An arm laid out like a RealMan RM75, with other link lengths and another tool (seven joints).
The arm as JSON. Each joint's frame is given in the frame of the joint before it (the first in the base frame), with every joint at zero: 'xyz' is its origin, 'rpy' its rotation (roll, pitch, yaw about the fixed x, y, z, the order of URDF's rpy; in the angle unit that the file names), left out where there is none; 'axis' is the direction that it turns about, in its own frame. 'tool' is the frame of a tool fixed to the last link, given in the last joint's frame.
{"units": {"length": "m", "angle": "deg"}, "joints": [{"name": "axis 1", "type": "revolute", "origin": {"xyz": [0.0, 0.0, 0.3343]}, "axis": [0.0, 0.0, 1.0]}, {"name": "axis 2", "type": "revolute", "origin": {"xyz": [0.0, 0.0, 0.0]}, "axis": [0.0, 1.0, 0.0]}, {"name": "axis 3", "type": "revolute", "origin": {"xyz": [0.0, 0.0, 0.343]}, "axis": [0.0, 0.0, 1.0]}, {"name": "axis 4", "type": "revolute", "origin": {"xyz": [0.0, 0.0, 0.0]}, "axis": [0.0, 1.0, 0.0]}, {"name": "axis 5", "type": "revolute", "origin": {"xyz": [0.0, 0.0, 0.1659]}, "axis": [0.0, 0.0, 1.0]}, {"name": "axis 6", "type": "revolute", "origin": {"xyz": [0.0, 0.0, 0.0]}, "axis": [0.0, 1.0, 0.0]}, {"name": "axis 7", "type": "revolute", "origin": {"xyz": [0.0, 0.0, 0.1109]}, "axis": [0.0, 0.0, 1.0]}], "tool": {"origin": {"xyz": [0.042, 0.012, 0.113], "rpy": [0.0, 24.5, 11.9]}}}
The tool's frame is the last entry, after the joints.
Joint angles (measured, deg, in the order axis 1, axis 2, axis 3, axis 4, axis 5, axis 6, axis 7), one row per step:
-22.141, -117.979, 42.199, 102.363, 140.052, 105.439, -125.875
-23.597, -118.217, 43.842, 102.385, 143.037, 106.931, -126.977
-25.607, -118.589, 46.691, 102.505, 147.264, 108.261, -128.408
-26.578, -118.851, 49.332, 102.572, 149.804, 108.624, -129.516
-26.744, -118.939, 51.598, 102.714, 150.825, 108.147, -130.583
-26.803, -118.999, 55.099, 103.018, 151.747, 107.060, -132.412
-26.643, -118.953, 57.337, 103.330, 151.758, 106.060, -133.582
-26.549, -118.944, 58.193, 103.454, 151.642, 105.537, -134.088
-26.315, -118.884, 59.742, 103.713, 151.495, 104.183, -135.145
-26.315, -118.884, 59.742, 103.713, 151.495, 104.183, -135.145
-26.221, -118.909, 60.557, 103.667, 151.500, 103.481, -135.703
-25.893, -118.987, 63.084, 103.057, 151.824, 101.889, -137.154
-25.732, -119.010, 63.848, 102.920, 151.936, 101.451, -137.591
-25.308, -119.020, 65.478, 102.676, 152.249, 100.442, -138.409
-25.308, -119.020, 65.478, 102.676, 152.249, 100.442, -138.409
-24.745, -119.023, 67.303, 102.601, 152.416, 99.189, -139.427
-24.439, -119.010, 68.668, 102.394, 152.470, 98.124, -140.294
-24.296, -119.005, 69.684, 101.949, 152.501, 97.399, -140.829
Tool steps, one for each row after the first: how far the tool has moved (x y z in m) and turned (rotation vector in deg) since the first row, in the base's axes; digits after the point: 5 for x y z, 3 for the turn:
0.00070, 0.00159, -0.00840, -2.148, 1.612, 1.231
0.00268, 0.00529, -0.01897, -4.572, 4.463, 2.394
0.00399, 0.00690, -0.02676, -6.088, 6.558, 2.892
0.00520, 0.00783, -0.03159, -6.674, 7.757, 2.894
0.00844, 0.00952, -0.03835, -7.195, 9.183, 2.528
0.01170, 0.01058, -0.04211, -7.280, 9.770, 1.876
0.01338, 0.01122, -0.04355, -7.204, 9.859, 1.561
0.01624, 0.01358, -0.04502, -6.601, 10.004, 1.011
0.01624, 0.01358, -0.04502, -6.601, 10.004, 1.011
0.01742, 0.01462, -0.04660, -6.417, 10.018, 0.861
0.01788, 0.01508, -0.05344, -6.696, 10.283, 0.947
0.01765, 0.01480, -0.05548, -6.790, 10.384, 1.021
0.01649, 0.01412, -0.05928, -6.898, 10.740, 1.134
0.01649, 0.01412, -0.05928, -6.898, 10.740, 1.134
0.01608, 0.01338, -0.06312, -6.816, 10.965, 1.112
0.01645, 0.01357, -0.06622, -6.715, 10.985, 1.073
0.01631, 0.01342, -0.06946, -6.925, 10.993, 1.113

